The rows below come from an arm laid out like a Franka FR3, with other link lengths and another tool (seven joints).
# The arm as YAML. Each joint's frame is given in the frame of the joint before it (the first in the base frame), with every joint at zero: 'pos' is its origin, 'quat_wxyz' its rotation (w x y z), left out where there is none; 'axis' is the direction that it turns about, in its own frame. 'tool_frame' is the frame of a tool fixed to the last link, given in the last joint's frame.
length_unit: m
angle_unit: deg
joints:
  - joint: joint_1
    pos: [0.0, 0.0, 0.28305]
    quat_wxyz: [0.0, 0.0, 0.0, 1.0]
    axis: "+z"
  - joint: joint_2
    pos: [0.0, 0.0, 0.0]
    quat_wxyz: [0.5, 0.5, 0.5, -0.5]
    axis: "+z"
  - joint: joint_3
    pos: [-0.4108, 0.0, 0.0]
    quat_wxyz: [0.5, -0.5, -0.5, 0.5]
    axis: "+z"
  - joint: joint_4
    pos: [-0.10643, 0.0, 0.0]
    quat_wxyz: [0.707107, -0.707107, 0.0, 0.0]
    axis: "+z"
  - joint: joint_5
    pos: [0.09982, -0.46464, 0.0]
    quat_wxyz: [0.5, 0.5, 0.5, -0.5]
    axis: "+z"
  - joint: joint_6
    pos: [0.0, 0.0, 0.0]
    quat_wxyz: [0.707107, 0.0, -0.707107, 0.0]
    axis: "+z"
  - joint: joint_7
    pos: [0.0, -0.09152, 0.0]
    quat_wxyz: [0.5, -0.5, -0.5, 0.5]
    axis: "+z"
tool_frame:
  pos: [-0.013, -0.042, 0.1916]
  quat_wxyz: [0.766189, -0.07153, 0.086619, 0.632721]
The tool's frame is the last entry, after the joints.
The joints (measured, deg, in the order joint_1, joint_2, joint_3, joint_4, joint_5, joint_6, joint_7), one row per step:
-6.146 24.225 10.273 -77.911 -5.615 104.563 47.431
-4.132 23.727 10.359 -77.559 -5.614 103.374 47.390
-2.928 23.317 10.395 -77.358 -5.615 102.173 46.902
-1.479 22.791 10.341 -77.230 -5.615 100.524 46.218
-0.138 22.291 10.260 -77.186 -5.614 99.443 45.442
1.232 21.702 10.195 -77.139 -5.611 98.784 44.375
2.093 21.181 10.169 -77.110 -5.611 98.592 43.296
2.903 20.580 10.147 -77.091 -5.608 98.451 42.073
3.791 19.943 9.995 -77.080 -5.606 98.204 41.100
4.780 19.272 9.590 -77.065 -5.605 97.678 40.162
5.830 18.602 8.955 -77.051 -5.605 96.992 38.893
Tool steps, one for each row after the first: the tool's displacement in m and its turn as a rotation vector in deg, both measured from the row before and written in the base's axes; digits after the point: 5 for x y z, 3 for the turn. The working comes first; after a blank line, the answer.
Tool pose at each row, in the base's axes (x y z in m, rotation vector in deg; the steps are taken from these numbers as rounded here):
0.82072 -0.01885 0.43039 -152.819 -85.107 -20.382
0.81680 0.01050 0.43930 -151.054 -87.716 -19.718
0.81229 0.02737 0.44547 -149.581 -89.747 -18.685
0.80535 0.04617 0.45195 -147.758 -92.128 -16.994
0.79979 0.06318 0.45798 -145.987 -94.551 -15.952
0.79506 0.08079 0.46579 -143.942 -97.485 -15.599
0.79236 0.09201 0.47307 -142.295 -99.923 -15.839
0.78949 0.10254 0.48141 -140.540 -102.488 -16.225
0.78580 0.11251 0.48997 -139.056 -104.691 -16.493
0.78113 0.12056 0.49853 -137.751 -106.655 -16.364
0.77634 0.12647 0.50676 -136.281 -108.789 -15.911

-0.00392 0.02935 0.00891 -0.096 0.335 2.080
-0.00451 0.01687 0.00617 -0.158 0.592 1.681
-0.00694 0.01880 0.00648 -0.283 0.995 2.031
-0.00556 0.01701 0.00603 -0.222 0.543 2.008
-0.00473 0.01761 0.00781 -0.144 0.042 2.353
-0.00270 0.01122 0.00728 -0.043 -0.329 1.907
-0.00287 0.01053 0.00834 -0.033 -0.445 2.005
-0.00369 0.00997 0.00856 -0.098 -0.380 1.708
-0.00467 0.00805 0.00856 -0.243 -0.154 1.523
-0.00479 0.00591 0.00823 -0.361 0.010 1.685

